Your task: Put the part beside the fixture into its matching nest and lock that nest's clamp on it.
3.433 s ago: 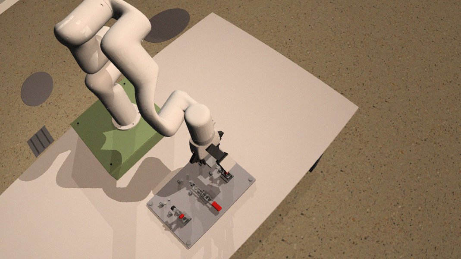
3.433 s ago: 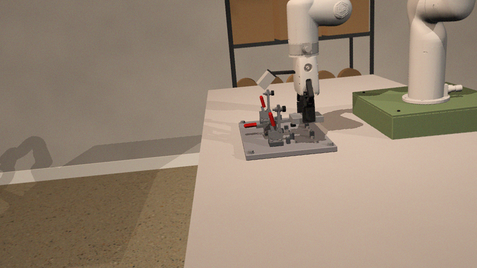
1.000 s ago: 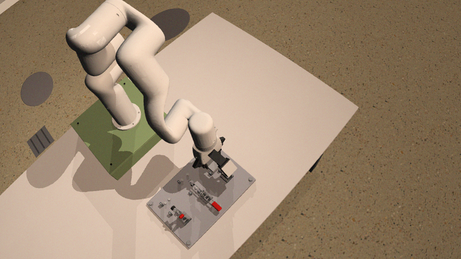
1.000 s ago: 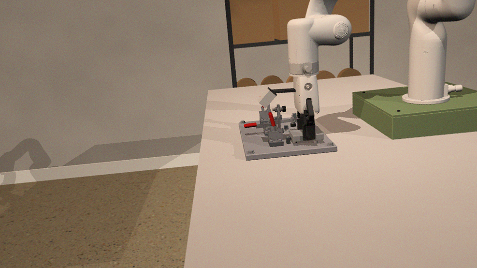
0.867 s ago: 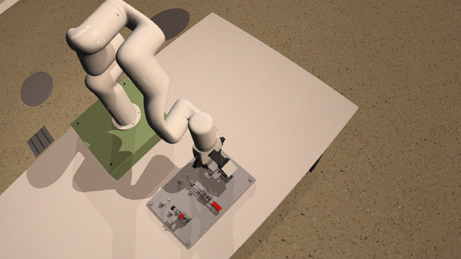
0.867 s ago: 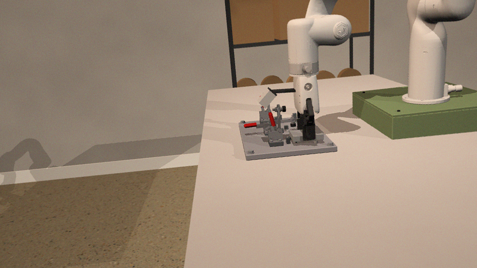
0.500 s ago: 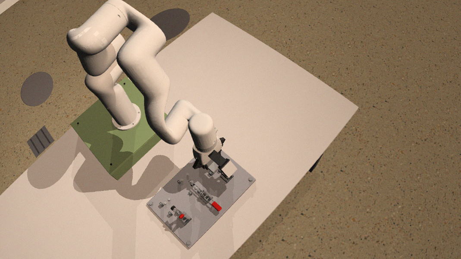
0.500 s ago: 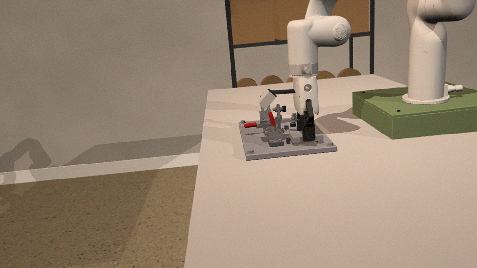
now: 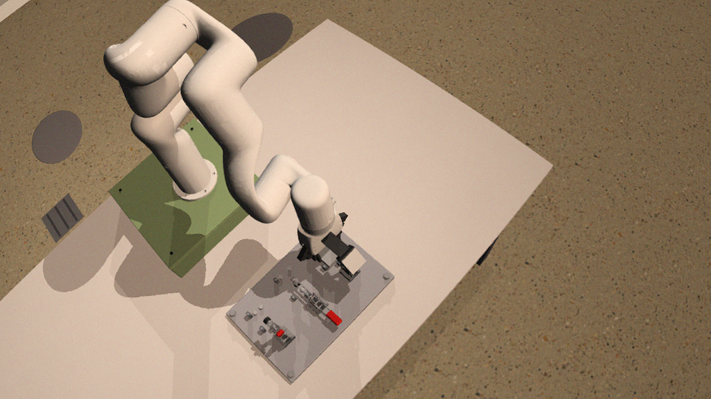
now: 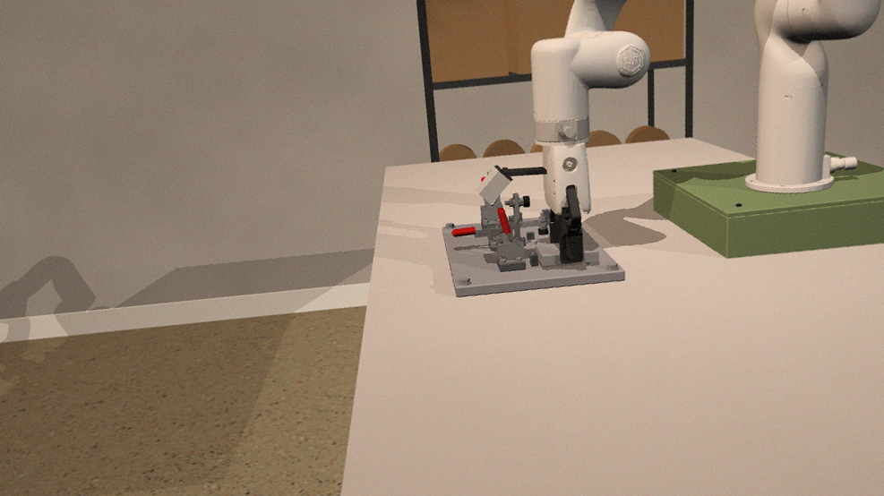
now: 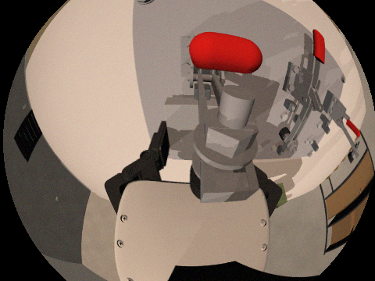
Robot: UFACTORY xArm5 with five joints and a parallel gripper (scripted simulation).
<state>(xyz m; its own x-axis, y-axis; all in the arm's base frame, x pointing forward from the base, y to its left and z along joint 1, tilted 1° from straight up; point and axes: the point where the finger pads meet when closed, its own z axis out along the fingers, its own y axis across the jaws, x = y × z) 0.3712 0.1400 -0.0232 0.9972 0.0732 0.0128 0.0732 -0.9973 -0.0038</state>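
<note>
Now: the grey block 1 cm below my hand. Also, from my hand: grey fixture plate: 11 cm to the right, 6 cm ahead, 4 cm below.
</note>
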